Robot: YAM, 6 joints.
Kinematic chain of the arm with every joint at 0, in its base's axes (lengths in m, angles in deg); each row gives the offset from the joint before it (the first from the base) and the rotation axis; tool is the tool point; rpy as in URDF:
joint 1: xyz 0 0 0.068 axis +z
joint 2: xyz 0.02 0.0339 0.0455 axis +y
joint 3: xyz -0.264 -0.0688 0 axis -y
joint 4: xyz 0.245 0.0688 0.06 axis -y
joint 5: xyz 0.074 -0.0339 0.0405 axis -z
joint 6: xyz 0.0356 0 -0.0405 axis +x
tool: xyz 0 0 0 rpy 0 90 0
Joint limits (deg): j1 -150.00..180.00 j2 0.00..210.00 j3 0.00..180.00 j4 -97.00..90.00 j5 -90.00..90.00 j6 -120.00..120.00
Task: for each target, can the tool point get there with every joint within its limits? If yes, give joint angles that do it. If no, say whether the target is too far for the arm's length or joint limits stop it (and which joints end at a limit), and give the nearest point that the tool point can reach.
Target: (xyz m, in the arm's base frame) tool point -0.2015 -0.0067 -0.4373
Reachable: no: joint limits stop it (at a limit: joint 1, joint 2) | nearest point -0.2082 -0.0025 -0.3780 | short by 0.060 m
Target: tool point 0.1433 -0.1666 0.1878
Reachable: yes | joints -44.99 71.50 39.25 -33.32 27.64 62.27
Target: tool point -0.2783 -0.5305 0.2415
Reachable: yes | joints -114.71 162.19 147.20 50.19 60.69 49.25
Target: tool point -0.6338 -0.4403 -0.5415
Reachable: no: too far | nearest point -0.4143 -0.2878 -0.2743 | short by 0.378 m
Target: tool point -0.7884 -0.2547 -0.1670
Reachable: no: too far | nearest point -0.5330 -0.2842 -0.0937 | short by 0.267 m
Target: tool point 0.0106 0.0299 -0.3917
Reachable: no: joint limits stop it (at a limit: joint 2) | nearest point 0.0223 0.0630 -0.3313 | short by 0.070 m
